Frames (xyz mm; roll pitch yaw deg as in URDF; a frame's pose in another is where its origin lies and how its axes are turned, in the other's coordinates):
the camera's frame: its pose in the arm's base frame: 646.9 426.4 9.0 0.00 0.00 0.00
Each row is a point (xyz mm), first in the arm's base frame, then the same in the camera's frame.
Working: the arm's base frame: its pose in the camera's frame: -646.9 -426.4 -9.0 0.00 0.00 0.00

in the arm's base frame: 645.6 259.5 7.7
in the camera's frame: -1.3 -166.9 -1.3
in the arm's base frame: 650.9 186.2 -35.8
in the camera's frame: 4.0 -240.2 -44.8
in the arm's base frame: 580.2 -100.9 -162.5
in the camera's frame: -66.7 -527.3 -171.5
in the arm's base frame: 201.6 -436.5 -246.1
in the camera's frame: -445.3 -862.9 -255.1
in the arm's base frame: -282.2 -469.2 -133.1
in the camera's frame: -929.1 -895.6 -142.1
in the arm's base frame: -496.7 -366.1 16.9
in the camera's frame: -1143.6 -792.5 7.9
